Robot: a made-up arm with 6 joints.
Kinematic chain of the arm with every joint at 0, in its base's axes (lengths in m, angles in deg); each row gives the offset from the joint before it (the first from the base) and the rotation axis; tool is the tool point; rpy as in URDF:
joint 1: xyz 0 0 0.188 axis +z
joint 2: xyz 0 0 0 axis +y
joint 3: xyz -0.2 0 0.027 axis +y
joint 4: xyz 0.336 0 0.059 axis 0.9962 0 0.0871
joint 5: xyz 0 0 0 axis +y
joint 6: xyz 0.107 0 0.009 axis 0.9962 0 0.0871
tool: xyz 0 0 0 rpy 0 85 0
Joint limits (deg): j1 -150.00..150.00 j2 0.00..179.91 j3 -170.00..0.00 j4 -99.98..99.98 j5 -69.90..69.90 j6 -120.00..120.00
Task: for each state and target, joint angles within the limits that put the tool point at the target. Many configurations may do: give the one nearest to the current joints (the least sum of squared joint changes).
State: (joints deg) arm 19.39 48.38 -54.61 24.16 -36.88 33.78
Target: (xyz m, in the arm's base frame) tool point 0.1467 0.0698 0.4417
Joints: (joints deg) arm 34.82 8.11 -14.93 15.97 -63.75 33.78
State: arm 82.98 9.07 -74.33 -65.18 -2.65 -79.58
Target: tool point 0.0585 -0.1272 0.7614
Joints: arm 109.66 31.19 -110.80 -67.47 6.93 -79.58
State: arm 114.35 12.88 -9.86 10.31 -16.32 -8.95
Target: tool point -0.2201 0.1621 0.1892
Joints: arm 144.25 31.46 -3.64 8.05 -11.50 -8.95
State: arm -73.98 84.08 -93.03 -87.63 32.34 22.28
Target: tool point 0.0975 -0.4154 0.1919
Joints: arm -68.20 94.33 -59.57 -82.04 36.64 22.28
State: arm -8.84 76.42 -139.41 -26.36 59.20 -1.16
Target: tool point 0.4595 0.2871 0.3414
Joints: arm 34.83 121.88 -123.17 -19.22 49.12 -1.16
